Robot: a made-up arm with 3 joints. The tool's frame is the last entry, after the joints.
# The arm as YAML. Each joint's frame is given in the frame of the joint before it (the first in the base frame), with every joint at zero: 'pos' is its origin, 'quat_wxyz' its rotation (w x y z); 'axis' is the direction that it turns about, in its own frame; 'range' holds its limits. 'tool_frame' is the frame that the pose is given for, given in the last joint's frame.
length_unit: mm
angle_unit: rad
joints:
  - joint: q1
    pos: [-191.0, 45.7, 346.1]
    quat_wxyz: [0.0, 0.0, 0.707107, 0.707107]
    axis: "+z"
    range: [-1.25, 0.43]
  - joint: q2
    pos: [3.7, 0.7, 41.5]
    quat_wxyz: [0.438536, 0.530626, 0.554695, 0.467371]
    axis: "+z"
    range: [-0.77, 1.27]
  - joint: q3
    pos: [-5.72, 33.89, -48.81]
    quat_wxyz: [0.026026, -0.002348, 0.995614, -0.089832]
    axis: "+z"
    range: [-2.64, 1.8]
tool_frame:
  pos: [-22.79, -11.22, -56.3]
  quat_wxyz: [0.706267, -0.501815, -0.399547, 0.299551]
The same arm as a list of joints. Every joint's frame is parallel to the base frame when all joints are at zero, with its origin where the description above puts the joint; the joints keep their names.
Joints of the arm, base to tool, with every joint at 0 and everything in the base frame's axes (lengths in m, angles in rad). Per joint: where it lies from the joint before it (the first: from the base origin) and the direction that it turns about. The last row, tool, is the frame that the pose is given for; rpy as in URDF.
q1: offset -0.191 0.0457 0.3461 axis 0 1 0
q2: offset -0.0037 0.0415 0.0007 axis -0.982506 -0.178501 0.0531
q3: offset 0.0416 0.042 -0.0083 axis 1 0 0
tool: offset -0.0563 -0.011 0.0229 rpy 0.0222 0.5341 1.2594
Joint limits (rad, base to tool): -1.25..0.43 -0.77..1.27 -2.64..1.8

